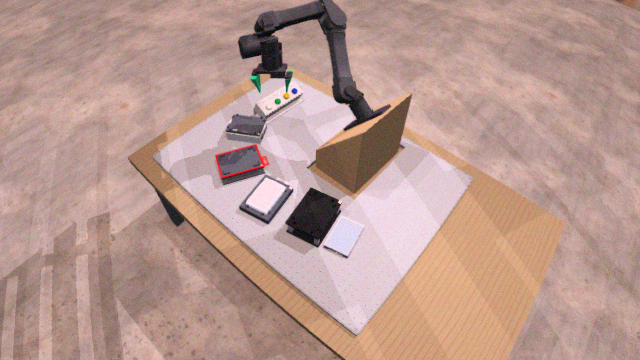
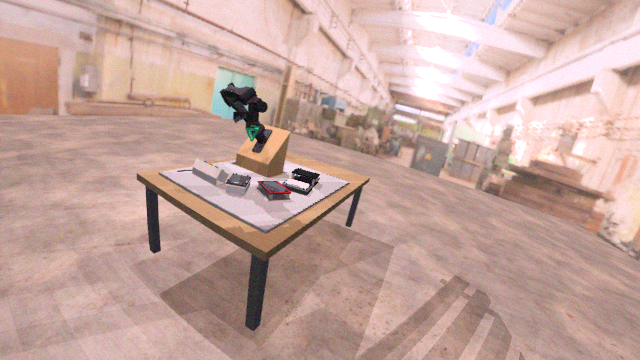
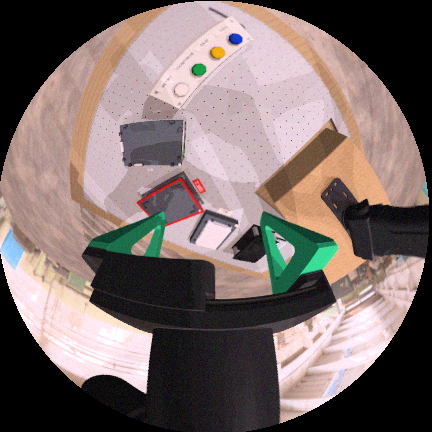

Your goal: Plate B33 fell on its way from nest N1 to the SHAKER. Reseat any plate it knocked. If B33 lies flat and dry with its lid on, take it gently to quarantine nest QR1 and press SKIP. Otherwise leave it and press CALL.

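Frame: origin at the arm's base, x left, y ahead, z down, level; millimetres.
Seen in the pictures: gripper, fingertip midpoint: (image 1: 273, 92) (image 2: 252, 139) (image 3: 212, 216); arm's base, origin of the base link: (image 1: 367, 119) (image 2: 262, 140) (image 3: 351, 216).
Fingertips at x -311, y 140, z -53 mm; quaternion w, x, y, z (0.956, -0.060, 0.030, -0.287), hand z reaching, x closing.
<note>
Offsets run from my fingertips to a thing's middle. "pt": to the spot under its first point.
My gripper (image 1: 273, 92) (image 2: 253, 135) (image 3: 212, 216) is open and empty, above the mat near the button panel @(dy -163, dx -135, dz +203 mm) (image 1: 261, 109) (image 2: 207, 171) (image 3: 208, 61). The yellow button @(dy -186, dx -111, dz +181 mm) (image 1: 286, 96) (image 3: 217, 52) sits between green and blue buttons. A pale plate @(dy +200, dx +465, dz +232 mm) (image 1: 345, 236) lies flat on the mat beside a raised black stand (image 1: 315, 212) (image 2: 306, 175) (image 3: 248, 245). A white plate @(dy +244, dx +166, dz +214 mm) (image 1: 268, 195) (image 2: 297, 185) (image 3: 212, 237) sits level on a dark nest. The red-rimmed nest @(dy +194, dx -16, dz +222 mm) (image 1: 241, 162) (image 2: 274, 187) (image 3: 172, 202) bears no plate. Labels are too blurred to tell which plate is B33.
A grey box-like device @(pt dy +53, dx -116, dz +190 mm) (image 1: 246, 126) (image 2: 238, 182) (image 3: 152, 142) stands between the panel and the red-rimmed nest. The wooden wedge (image 1: 372, 145) (image 2: 272, 160) (image 3: 300, 165) under the arm's base rises beside the row of nests. A thin dark cable lies behind the panel.
</note>
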